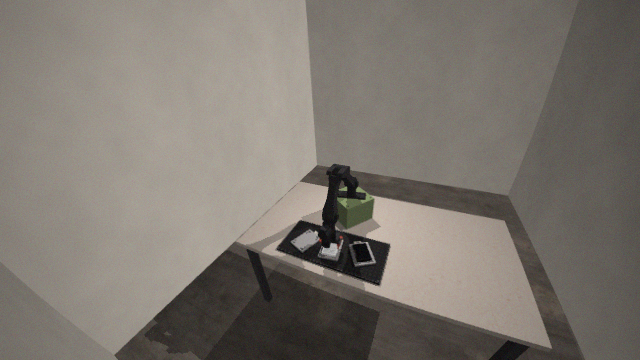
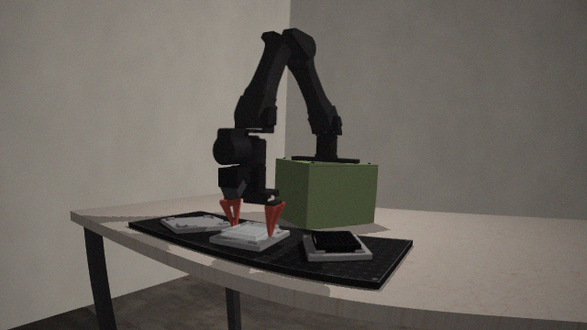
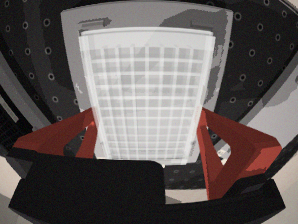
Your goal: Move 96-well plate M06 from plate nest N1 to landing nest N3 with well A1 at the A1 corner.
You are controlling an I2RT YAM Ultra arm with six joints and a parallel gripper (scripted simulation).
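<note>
Right now the white 96-well plate is right at my hand. The rest, counted from my hand: label: 120 mm to the right, 110 mm behind, 20 mm below; then black plate: 190 mm to the left, 10 mm ahead.
</note>
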